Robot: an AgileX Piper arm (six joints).
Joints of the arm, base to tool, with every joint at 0 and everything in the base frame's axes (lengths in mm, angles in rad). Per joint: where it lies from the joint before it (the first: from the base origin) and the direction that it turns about. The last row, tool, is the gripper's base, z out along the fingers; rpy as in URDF.
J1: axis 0 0 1 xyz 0 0 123
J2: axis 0 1 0 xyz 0 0 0
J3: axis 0 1 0 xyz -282.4 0 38.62
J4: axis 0.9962 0 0.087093 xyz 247.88 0 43.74
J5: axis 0 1 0 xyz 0 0 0
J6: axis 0.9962 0 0.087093 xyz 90.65 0 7.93
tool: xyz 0 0 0 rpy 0 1.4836 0
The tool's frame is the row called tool.
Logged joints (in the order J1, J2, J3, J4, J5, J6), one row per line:
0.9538 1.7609 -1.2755 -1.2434 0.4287 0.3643
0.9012 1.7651 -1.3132 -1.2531 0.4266 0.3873
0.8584 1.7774 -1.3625 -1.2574 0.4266 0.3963
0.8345 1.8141 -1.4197 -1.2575 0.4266 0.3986
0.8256 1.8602 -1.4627 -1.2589 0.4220 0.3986
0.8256 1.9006 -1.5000 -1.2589 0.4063 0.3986
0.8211 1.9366 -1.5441 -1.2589 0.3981 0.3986
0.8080 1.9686 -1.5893 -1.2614 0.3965 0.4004
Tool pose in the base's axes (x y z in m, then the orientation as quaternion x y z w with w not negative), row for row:
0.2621 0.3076 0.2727 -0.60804 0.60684 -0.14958 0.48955
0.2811 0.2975 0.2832 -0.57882 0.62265 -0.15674 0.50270
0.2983 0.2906 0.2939 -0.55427 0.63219 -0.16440 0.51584
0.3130 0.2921 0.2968 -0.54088 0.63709 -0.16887 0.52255
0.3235 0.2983 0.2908 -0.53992 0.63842 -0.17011 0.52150
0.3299 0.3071 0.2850 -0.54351 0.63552 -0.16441 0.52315
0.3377 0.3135 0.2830 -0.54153 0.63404 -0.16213 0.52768
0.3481 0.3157 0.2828 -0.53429 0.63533 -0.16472 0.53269
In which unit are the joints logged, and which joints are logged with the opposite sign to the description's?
The joints are logged in radians. Opposite sign: none.
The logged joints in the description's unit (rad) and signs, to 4 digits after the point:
0.9538 1.7609 -1.2755 -1.2434 0.4287 0.3643
0.9012 1.7651 -1.3132 -1.2531 0.4266 0.3873
0.8584 1.7774 -1.3625 -1.2574 0.4266 0.3963
0.8345 1.8141 -1.4197 -1.2575 0.4266 0.3986
0.8256 1.8602 -1.4627 -1.2589 0.4220 0.3986
0.8256 1.9006 -1.5000 -1.2589 0.4063 0.3986
0.8211 1.9366 -1.5441 -1.2589 0.3981 0.3986
0.8080 1.9686 -1.5893 -1.2614 0.3965 0.4004

